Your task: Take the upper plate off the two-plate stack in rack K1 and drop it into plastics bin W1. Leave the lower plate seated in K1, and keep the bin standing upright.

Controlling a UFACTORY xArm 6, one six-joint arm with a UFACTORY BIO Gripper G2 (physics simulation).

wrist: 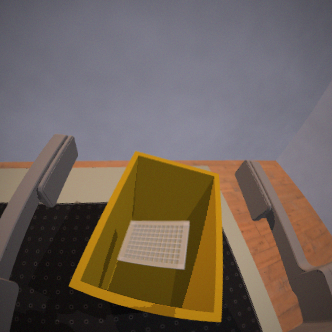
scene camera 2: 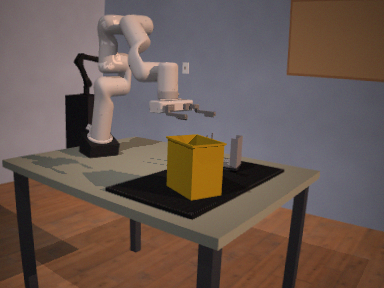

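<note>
A pale plate with a grid of wells lies inside the yellow bin W1, low down, apart from the fingers. The bin stands upright on the black mat. My gripper is open and empty above the bin, its fingers wide apart on either side of it in the wrist view. Rack K1 shows partly behind the bin as a grey upright; the bin hides much of it. The lower plate cannot be made out. The rack does not show in the wrist view.
The mat lies on the pale table. The bin stands near the mat's front corner. A black pedestal with a black jointed arm stands behind the robot's base at the left. A wall rises behind the table.
</note>
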